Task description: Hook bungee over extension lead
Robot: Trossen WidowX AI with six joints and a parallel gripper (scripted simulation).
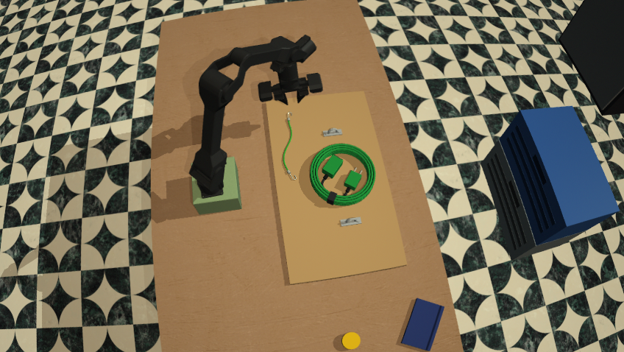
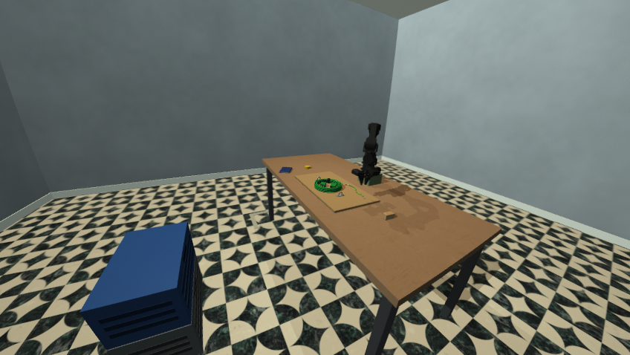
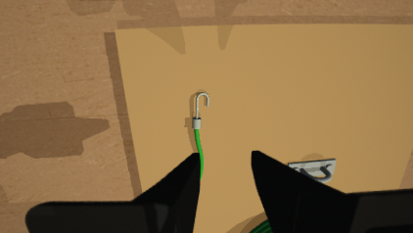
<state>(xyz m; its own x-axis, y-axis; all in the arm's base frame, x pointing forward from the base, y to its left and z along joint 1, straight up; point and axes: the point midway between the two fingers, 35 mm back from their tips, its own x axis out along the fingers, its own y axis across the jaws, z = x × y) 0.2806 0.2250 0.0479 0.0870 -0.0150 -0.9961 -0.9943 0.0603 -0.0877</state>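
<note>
Now: the board 8 cm ahead of my hand, 23 cm to the right of it and 13 cm below it. Round my hand: small wooden block: 4 cm ahead, 25 cm to the left, 12 cm below; then yellow disc: 1 cm ahead, 73 cm to the right, 12 cm below.
</note>
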